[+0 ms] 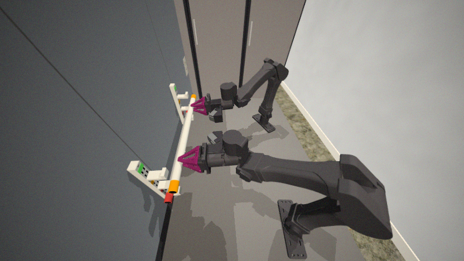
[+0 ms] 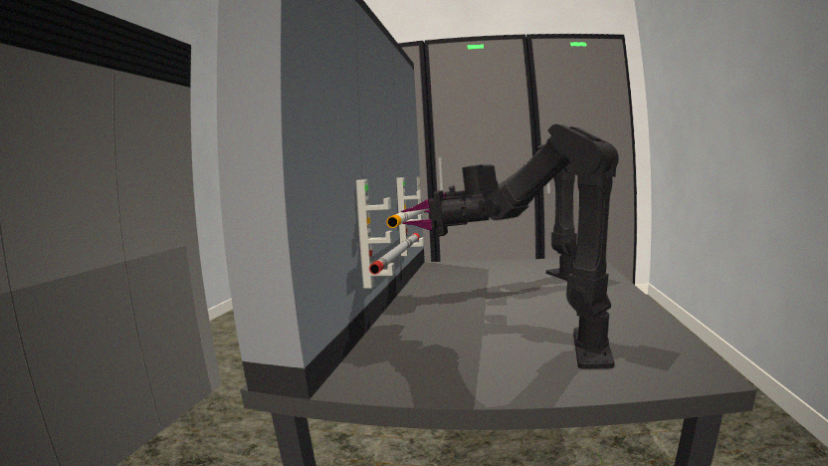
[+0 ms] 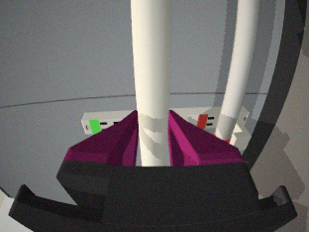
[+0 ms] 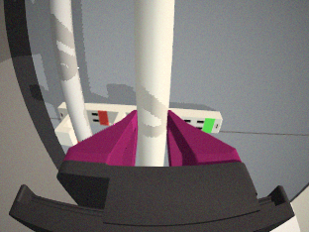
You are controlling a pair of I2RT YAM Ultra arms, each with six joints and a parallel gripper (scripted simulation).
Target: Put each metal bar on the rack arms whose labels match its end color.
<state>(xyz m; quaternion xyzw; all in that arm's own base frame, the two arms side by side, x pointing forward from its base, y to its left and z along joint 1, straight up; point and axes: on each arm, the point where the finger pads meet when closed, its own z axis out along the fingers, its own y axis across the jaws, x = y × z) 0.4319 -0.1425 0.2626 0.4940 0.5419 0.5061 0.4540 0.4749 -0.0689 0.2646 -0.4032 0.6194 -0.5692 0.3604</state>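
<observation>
Right now my right hand is 15 cm to the right of the orange-ended bar. Also, from my right hand: grey wall panel: 15 cm ahead, 13 cm to the left, 16 cm above; red-ended bar: 5 cm ahead, 15 cm to the left, 11 cm below.
The orange-ended bar is 150 mm to the right of my left hand and 20 mm ahead of it. Also, from my left hand: grey wall panel: 170 mm ahead, 160 mm to the right, 160 mm above; red-ended bar: 150 mm to the right, 100 mm below, 70 mm ahead.
</observation>
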